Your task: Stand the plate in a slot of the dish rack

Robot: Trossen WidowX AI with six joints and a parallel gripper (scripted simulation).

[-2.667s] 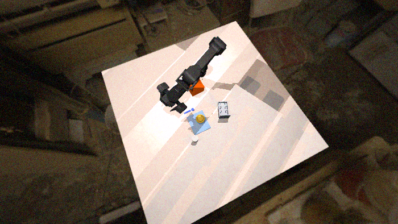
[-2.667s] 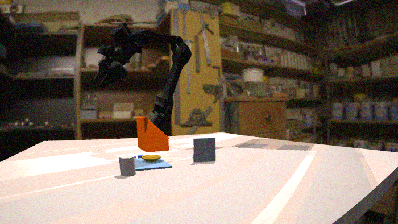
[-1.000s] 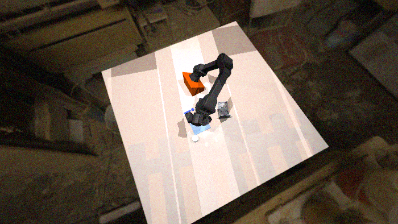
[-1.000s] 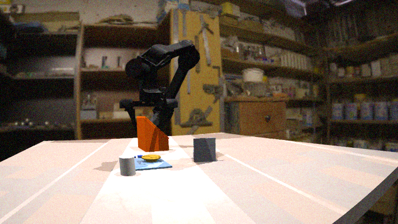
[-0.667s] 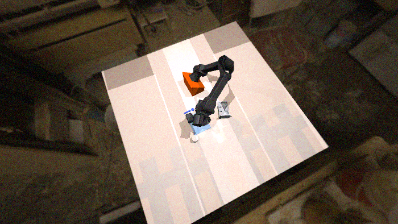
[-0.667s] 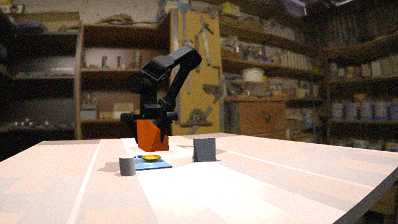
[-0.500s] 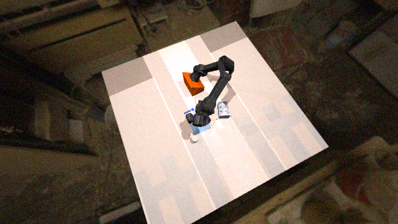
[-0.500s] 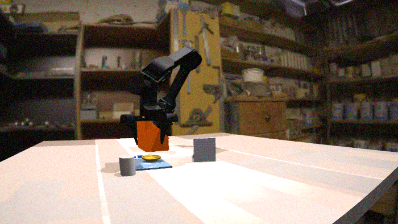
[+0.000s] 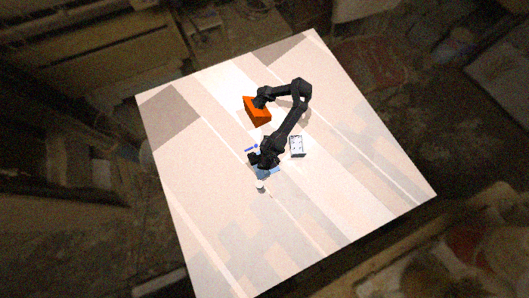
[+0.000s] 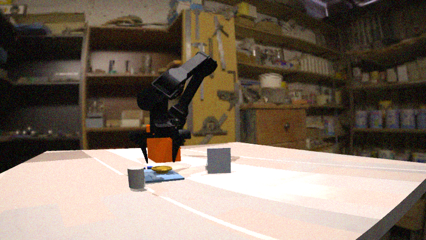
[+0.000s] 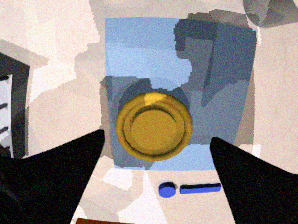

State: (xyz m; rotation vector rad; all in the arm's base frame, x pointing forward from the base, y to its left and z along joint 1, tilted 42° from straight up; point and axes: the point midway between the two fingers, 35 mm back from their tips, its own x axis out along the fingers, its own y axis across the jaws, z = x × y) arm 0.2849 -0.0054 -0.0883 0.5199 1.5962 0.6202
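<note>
My gripper tip is 20 mm above the yellow plate. From my gripper tip the other things lie so: light blue mat 20 mm ahead, 20 mm to the right, 30 mm below; then dish rack 190 mm to the left, 10 mm below.
</note>
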